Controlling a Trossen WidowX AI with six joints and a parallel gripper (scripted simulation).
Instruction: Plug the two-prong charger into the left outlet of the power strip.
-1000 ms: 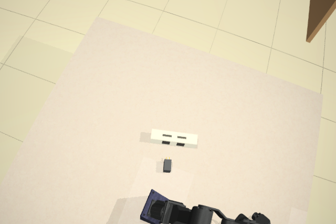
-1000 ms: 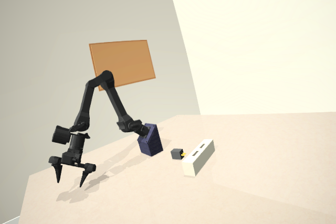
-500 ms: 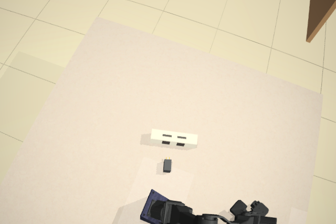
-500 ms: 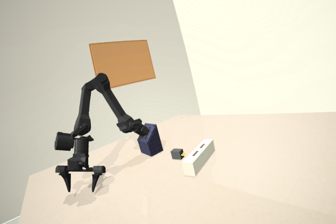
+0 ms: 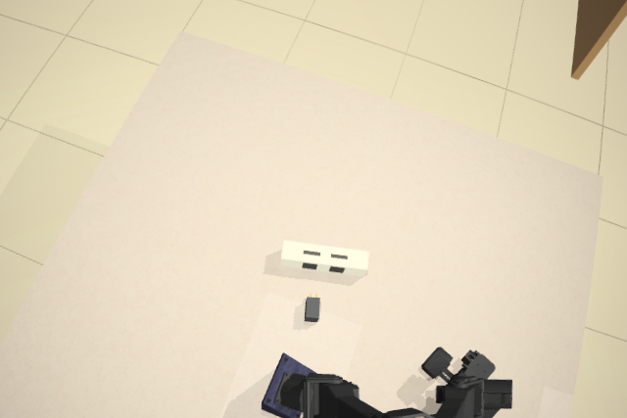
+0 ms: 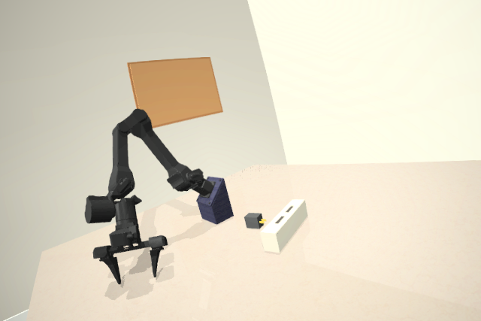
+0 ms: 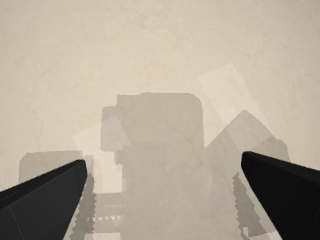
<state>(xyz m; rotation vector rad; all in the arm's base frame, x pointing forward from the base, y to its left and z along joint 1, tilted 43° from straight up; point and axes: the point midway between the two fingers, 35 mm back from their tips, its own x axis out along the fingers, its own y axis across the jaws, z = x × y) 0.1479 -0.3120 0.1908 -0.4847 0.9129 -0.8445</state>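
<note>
Now: the two-prong charger 38 cm to the left of my gripper tip and 6 cm ahead of it.
</note>
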